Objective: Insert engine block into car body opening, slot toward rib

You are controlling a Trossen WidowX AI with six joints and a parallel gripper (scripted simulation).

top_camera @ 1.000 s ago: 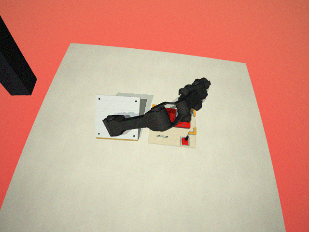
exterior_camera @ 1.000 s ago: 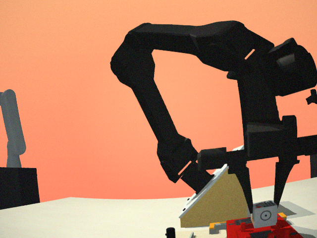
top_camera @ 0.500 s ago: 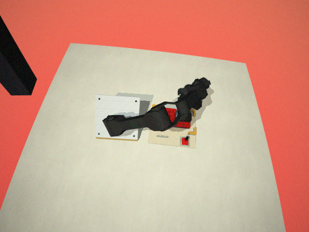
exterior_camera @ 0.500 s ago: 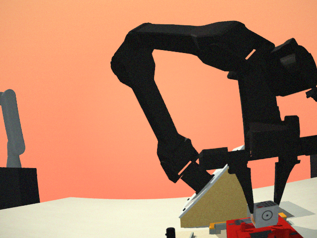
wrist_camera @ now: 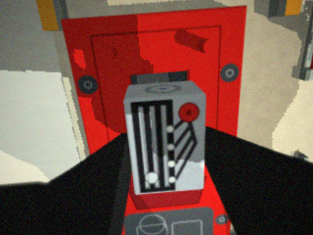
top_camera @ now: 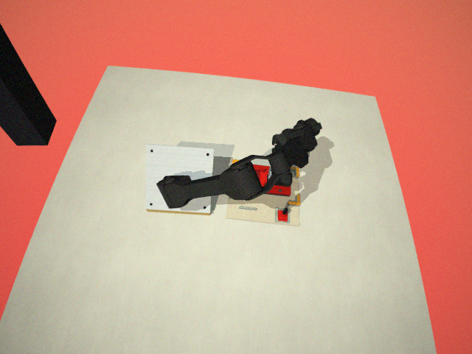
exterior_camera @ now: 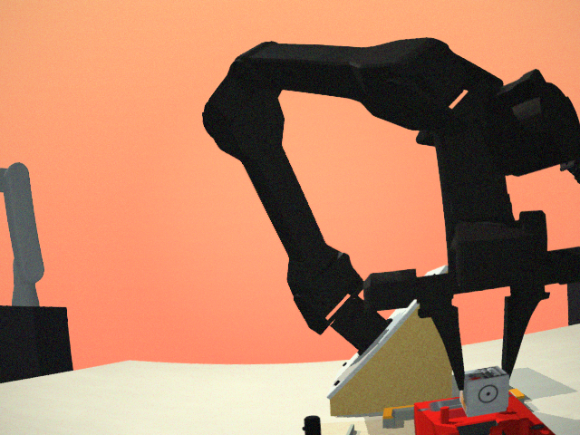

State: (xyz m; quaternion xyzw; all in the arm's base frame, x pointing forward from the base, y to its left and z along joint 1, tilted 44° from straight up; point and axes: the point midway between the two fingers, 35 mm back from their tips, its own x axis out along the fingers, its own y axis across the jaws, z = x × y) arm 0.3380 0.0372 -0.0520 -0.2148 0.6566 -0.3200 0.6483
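Right now my gripper tip is 10 mm above the engine block.
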